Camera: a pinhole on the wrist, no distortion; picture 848 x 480 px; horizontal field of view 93.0 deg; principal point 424.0 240.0 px. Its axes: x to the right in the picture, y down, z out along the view. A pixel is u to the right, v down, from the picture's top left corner.
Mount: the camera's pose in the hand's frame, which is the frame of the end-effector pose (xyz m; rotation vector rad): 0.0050 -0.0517 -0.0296 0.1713 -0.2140 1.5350
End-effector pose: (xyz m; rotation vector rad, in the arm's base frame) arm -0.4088 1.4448 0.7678 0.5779 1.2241 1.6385
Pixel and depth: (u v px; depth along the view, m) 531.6 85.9 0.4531
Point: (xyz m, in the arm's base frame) -0.0984 1.7937 0.8630
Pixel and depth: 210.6 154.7 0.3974
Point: -0.0428 1.6533 0.5492
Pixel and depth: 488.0 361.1 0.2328
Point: -0.1853 1.4734 0.7934
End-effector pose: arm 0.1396 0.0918 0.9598 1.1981 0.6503 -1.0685
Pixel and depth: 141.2 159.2 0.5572
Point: -0.3958 -0.3352 0.7625
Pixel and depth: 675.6 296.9 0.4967
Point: 0.1641 -0.3860 1.2249
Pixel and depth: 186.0 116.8 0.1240
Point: 0.0049 0.0098 0.8843
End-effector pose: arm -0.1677 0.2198 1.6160 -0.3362 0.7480 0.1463
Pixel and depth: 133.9 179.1 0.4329
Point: 0.1856 -0.1015 1.9110
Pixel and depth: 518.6 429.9 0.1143
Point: -0.1369 0.2010 1.7234
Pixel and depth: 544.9 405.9 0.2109
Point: -0.1003 0.2483 1.8139
